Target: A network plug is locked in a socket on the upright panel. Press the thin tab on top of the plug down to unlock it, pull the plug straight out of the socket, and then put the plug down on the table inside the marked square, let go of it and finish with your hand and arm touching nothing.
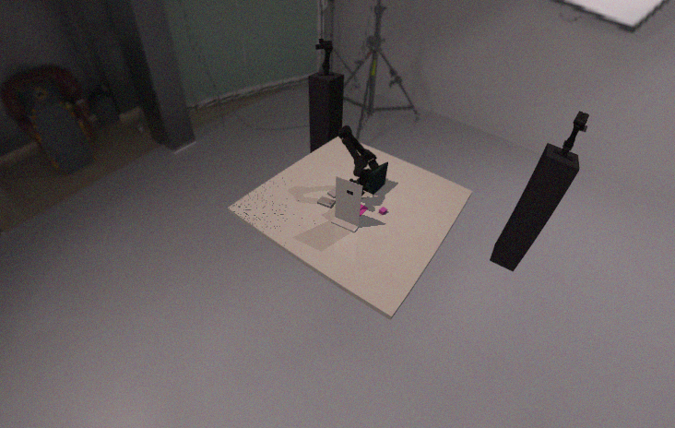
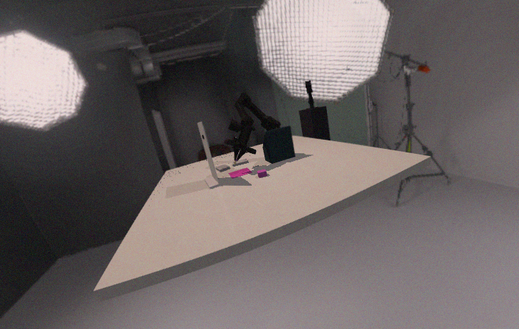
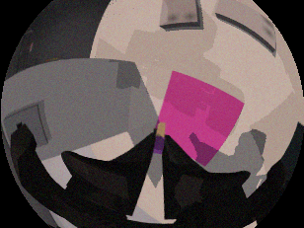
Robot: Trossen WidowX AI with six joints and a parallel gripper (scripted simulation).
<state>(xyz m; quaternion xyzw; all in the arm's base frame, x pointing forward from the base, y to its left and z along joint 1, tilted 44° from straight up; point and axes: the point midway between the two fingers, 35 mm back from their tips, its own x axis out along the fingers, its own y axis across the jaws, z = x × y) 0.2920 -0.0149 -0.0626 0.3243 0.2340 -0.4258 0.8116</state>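
My gripper tip is now 8 cm above the magenta marked square and 1 cm past it. Also, from my gripper tip: upright panel 15 cm ahead, 8 cm above, 2 cm to the left; then network plug right at my gripper tip.
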